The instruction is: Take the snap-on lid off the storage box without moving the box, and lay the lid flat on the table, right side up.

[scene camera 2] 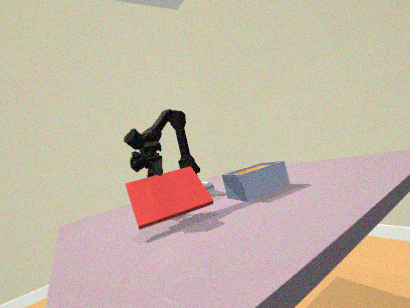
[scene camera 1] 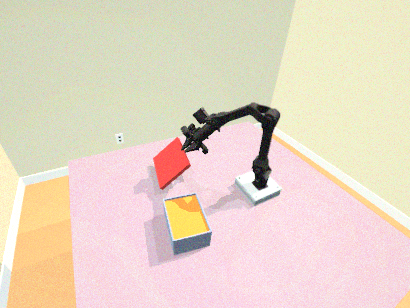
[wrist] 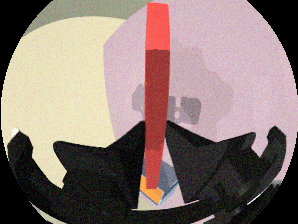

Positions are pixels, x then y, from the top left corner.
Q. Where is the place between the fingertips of my gripper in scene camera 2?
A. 160, 177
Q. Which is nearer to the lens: the grey-blue storage box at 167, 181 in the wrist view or the red lid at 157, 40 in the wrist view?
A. The red lid.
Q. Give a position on a red lid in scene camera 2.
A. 156, 199
